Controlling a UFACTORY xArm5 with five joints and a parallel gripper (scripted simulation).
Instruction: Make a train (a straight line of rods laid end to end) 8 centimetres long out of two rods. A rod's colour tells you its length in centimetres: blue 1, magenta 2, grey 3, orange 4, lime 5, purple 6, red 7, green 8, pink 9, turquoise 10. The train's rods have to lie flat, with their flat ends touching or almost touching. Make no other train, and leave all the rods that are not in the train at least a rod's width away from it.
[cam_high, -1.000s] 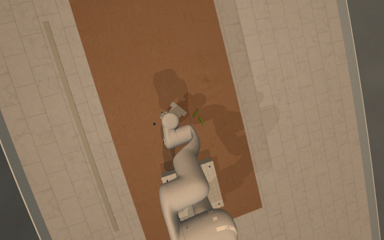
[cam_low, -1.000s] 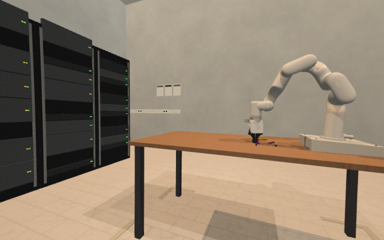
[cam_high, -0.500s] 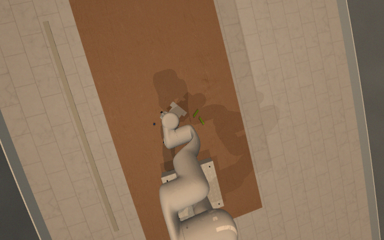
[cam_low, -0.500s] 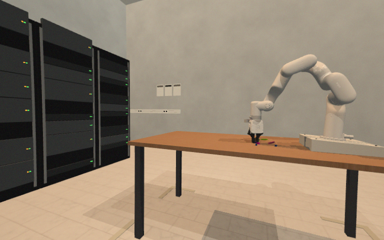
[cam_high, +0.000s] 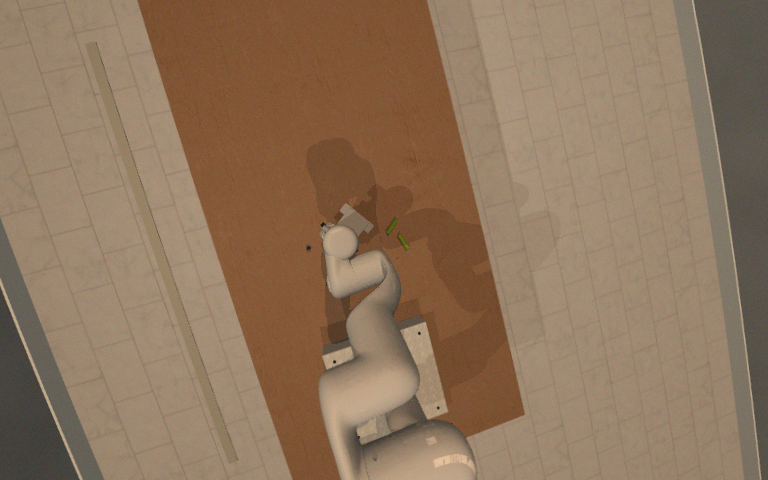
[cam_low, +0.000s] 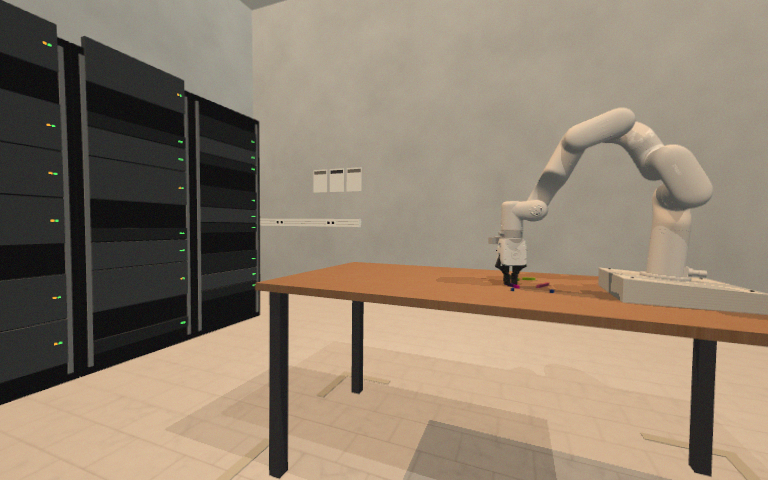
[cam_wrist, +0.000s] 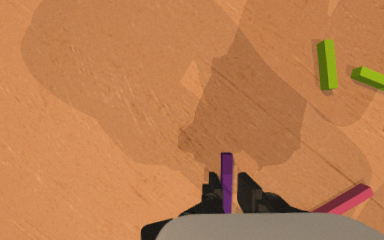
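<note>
Now: the purple rod 20 mm below my hand. The rest, counted from my hand: blue rod: 90 mm to the left, 30 mm behind, 20 mm below; then pink rod: 100 mm behind, 70 mm to the right, 20 mm below; then magenta rod: 30 mm to the left, 30 mm behind, 20 mm below.
</note>
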